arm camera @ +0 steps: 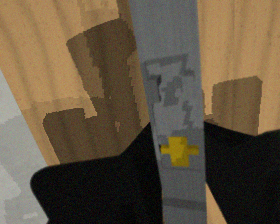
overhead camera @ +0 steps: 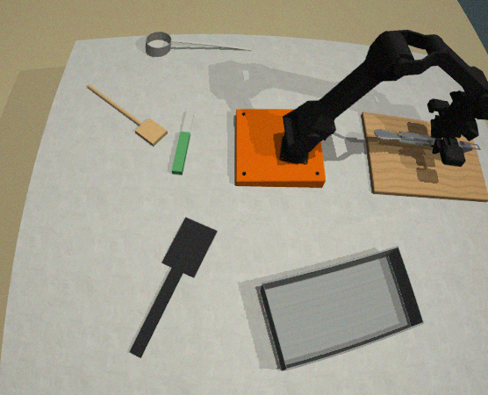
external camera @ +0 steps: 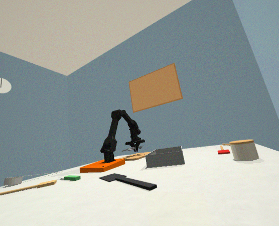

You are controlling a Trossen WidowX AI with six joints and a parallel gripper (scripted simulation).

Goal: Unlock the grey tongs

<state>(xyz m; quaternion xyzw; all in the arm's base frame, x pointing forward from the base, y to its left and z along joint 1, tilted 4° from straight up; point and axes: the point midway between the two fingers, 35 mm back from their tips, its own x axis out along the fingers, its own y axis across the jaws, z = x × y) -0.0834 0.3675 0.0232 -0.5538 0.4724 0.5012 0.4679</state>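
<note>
Right now the yellow lock piece is 4 cm above my gripper tip and 1 cm to the left of it. Also, from my gripper tip: roasting tin: 43 cm ahead, 22 cm to the right, 2 cm below; then yellow disc: 32 cm behind, 10 cm to the right, 3 cm below; then wooden board: 4 cm below.
</note>
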